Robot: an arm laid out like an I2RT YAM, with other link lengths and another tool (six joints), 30 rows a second.
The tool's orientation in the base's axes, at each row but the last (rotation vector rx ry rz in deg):
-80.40 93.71 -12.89
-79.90 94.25 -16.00
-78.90 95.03 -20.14
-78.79 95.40 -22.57
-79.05 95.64 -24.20
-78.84 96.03 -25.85
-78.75 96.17 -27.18
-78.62 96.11 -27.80
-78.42 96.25 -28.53
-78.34 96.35 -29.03
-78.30 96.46 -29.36
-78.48 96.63 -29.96
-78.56 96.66 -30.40
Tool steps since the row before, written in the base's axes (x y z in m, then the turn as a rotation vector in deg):
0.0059 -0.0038 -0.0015 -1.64 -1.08 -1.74
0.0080 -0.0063 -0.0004 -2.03 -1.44 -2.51
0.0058 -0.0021 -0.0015 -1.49 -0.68 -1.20
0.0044 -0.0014 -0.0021 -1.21 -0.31 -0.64
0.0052 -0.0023 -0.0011 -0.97 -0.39 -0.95
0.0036 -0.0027 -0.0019 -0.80 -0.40 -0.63
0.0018 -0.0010 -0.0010 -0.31 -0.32 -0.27
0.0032 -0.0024 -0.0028 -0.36 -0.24 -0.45
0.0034 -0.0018 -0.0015 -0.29 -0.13 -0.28
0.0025 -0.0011 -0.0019 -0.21 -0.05 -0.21
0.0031 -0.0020 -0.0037 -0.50 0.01 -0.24
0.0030 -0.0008 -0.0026 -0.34 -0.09 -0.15
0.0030 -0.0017 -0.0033 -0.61 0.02 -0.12
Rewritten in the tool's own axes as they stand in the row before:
0.0046 -0.0043 0.0036 1.67 1.90 -0.70
0.0063 -0.0070 0.0039 2.33 2.56 -0.71
0.0028 -0.0032 0.0047 1.08 1.55 -0.74
0.0023 -0.0016 0.0042 0.51 1.10 -0.71
0.0027 -0.0030 0.0041 0.72 1.15 -0.37
0.0033 -0.0016 0.0032 0.61 0.81 -0.41
0.0013 -0.0006 0.0018 0.40 0.28 -0.18
0.0033 -0.0005 0.0036 0.39 0.47 -0.11
0.0022 -0.0014 0.0032 0.23 0.34 -0.12
0.0017 -0.0003 0.0028 0.13 0.26 -0.07
0.0032 0.0005 0.0041 0.08 0.47 -0.28
0.0017 0.0001 0.0037 0.14 0.28 -0.22
0.0027 0.0003 0.0039 0.03 0.44 -0.44

